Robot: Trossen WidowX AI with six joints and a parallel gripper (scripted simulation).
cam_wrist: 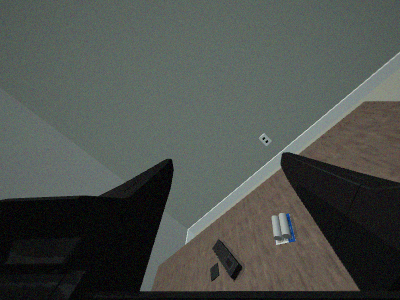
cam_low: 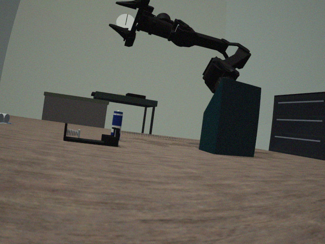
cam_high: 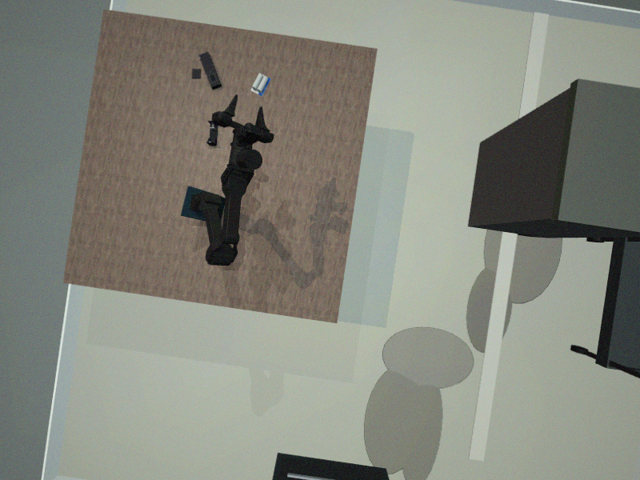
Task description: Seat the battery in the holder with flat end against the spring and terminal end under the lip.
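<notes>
My gripper tip is now 36 cm above the battery, 15 cm to the right of it and 6 cm past it. Round my gripper tip: dark square: 42 cm to the left, 39 cm below, 26 cm ahead.
</notes>
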